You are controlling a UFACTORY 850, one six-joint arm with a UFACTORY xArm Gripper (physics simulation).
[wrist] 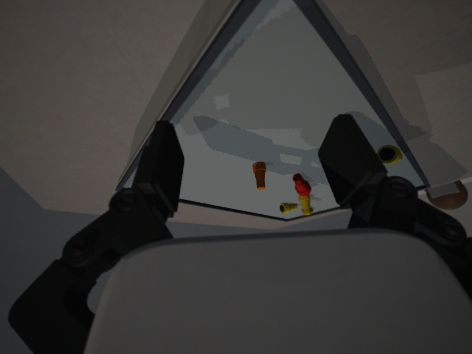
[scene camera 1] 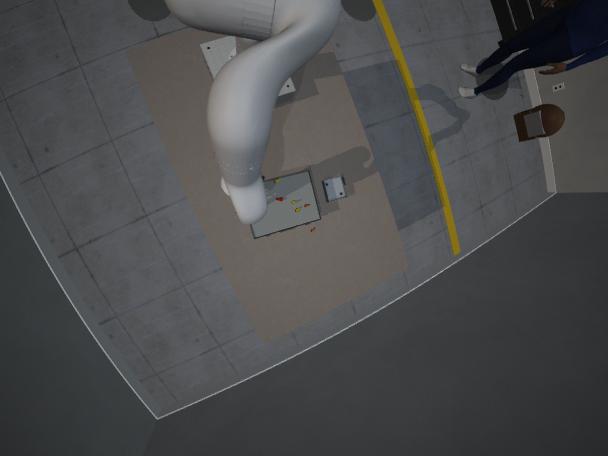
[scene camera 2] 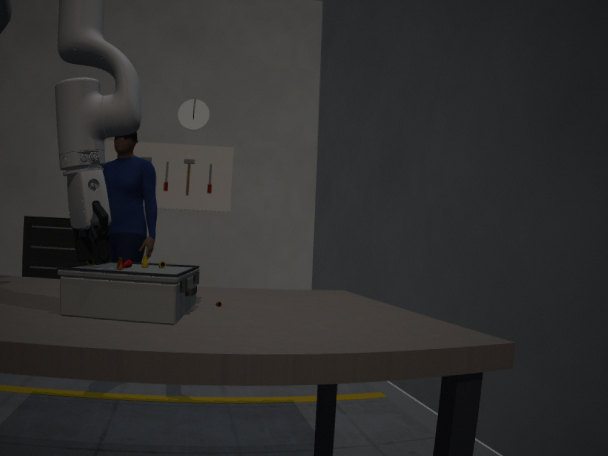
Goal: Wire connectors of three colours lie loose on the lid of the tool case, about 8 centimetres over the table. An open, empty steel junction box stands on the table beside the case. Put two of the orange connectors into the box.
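Observation:
My gripper (scene camera 2: 93, 250) (wrist: 252, 137) is wide open and empty, above the lid of the tool case (scene camera 1: 280, 220) (scene camera 2: 117, 295) (wrist: 240, 85). In scene camera 1 the arm hides it. One orange connector (scene camera 2: 120, 263) (wrist: 259, 175) lies on the lid and shows between the spread fingers in the wrist view, touching neither. A second orange connector (scene camera 1: 307, 205) lies near the lid's edge on the box side. A third orange connector (scene camera 1: 313, 230) (scene camera 2: 219, 304) lies on the table beside the case. The steel junction box (scene camera 1: 334, 188) stands open beside the case; no connector shows in it.
A red connector (scene camera 1: 279, 199) (scene camera 2: 127, 263) (wrist: 302, 185) lies on the lid, near the first orange one. Two yellow connectors (scene camera 1: 297, 209) (scene camera 1: 293, 202) lie near the second orange one. Another yellow connector (scene camera 1: 277, 180) (wrist: 389, 154) lies near a lid edge.

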